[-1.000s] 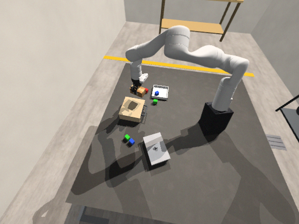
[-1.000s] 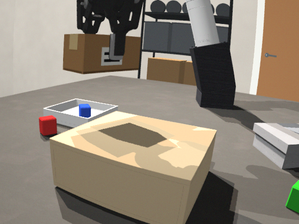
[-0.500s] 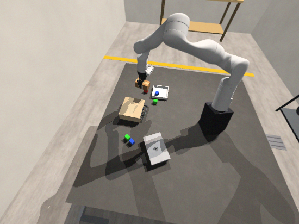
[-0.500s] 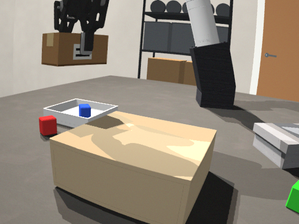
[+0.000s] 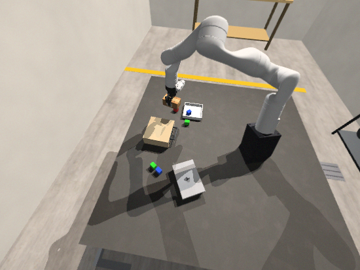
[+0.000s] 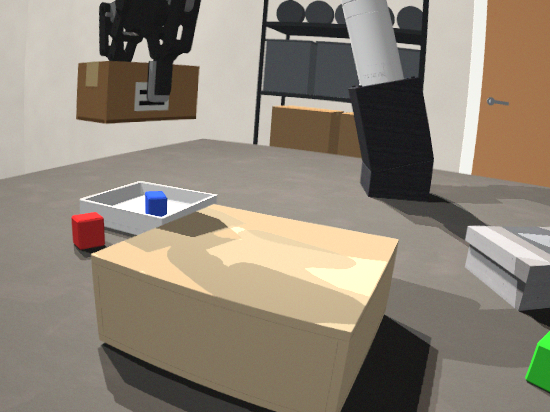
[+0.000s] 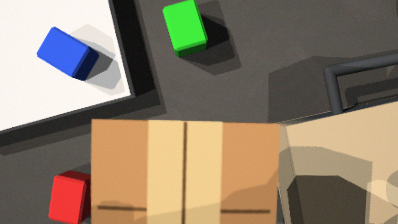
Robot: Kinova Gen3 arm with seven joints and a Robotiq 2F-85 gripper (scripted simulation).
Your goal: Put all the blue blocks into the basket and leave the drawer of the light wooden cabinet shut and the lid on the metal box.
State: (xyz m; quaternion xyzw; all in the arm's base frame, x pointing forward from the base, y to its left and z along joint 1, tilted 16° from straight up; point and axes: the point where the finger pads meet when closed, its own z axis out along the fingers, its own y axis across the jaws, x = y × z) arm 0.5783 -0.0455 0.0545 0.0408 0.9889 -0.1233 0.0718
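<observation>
The red block is 170 mm below my hand and 90 mm to the right of it. The rest, counted from my hand: light wooden cabinet: 170 mm to the left, 150 mm below, 20 mm ahead; brown box: right at my hand; drawer: 160 mm to the left, 150 mm below, 10 mm ahead.
</observation>
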